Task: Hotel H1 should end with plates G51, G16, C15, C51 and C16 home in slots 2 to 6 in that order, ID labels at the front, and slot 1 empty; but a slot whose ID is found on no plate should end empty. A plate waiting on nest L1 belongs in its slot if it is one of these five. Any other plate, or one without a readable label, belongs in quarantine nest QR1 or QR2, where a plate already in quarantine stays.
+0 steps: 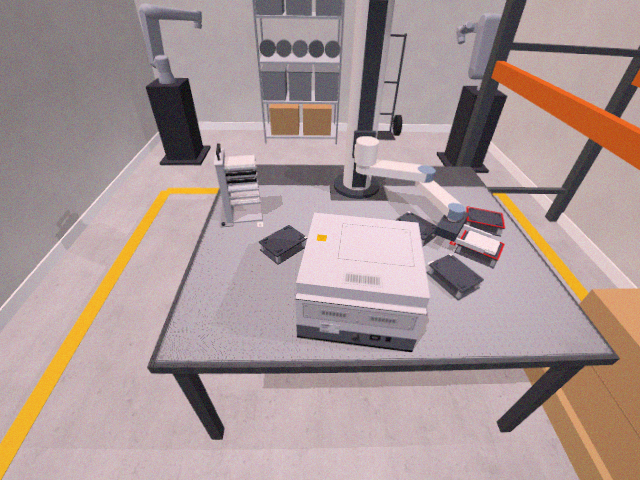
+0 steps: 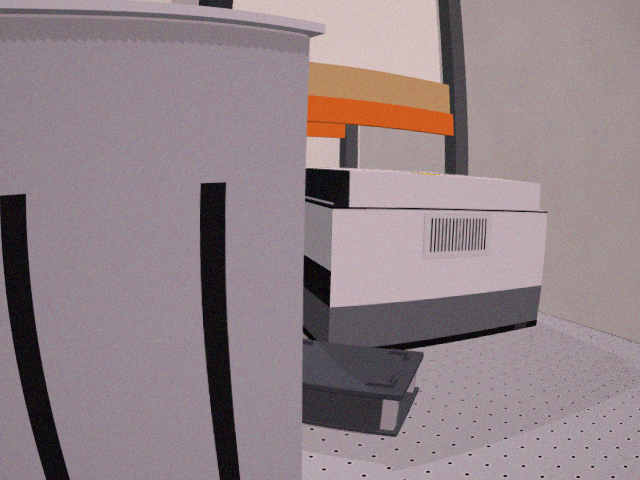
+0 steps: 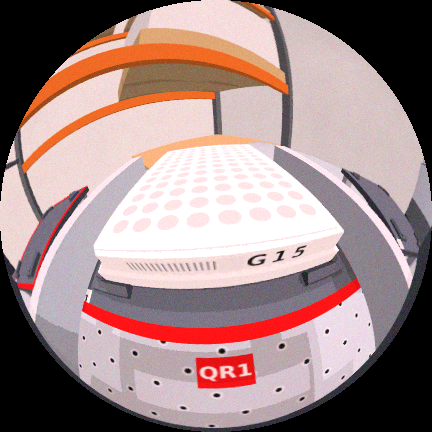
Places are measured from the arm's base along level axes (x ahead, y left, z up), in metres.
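Pixels of known places: gripper, between the fingertips: (image 1: 487,243) (image 3: 208,157); arm's base, origin of its link: (image 1: 356,186).
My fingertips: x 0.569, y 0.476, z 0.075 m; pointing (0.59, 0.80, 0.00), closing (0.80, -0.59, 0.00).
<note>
Ahead of a thing's pixels: the offset from my fingertips to its middle.
My gripper (image 1: 480,241) (image 3: 208,157) is shut on a white plate {0.014 m back, 0.019 m right, 0.004 m down} (image 1: 476,241) (image 3: 220,200), with one finger along each long side. Its front label reads G15. The plate is level, low over the red-edged nest QR1 {0.014 m back, 0.018 m right, 0.035 m down} (image 1: 500,253) (image 3: 210,335); whether it touches the nest is unclear. The red-edged nest QR2 {0.203 m back, 0.080 m left, 0.034 m down} (image 1: 484,217) (image 3: 50,237) beside it is bare. The dark nest L1 {0.144 m ahead, 0.182 m right, 0.035 m down} (image 1: 454,275) (image 3: 382,205) on the other side shows no plate. Hotel H1 {0.279 m back, 1.062 m right, 0.108 m up} (image 1: 223,192) (image 2: 149,129) stands at the back left with white plates in several slots; their IDs and slot numbers are not readable.
A large white instrument {0.230 m ahead, 0.564 m right, 0.059 m up} (image 1: 361,258) (image 2: 439,253) stands mid-table. One dark nest {0.145 m back, 0.262 m right, 0.032 m down} (image 1: 410,220) is partly behind it, near the arm. Another dark nest {0.042 m back, 0.842 m right, 0.034 m down} (image 1: 283,242) (image 2: 361,369) lies between hotel and instrument. The arm column (image 1: 358,103) stands at the back edge.
</note>
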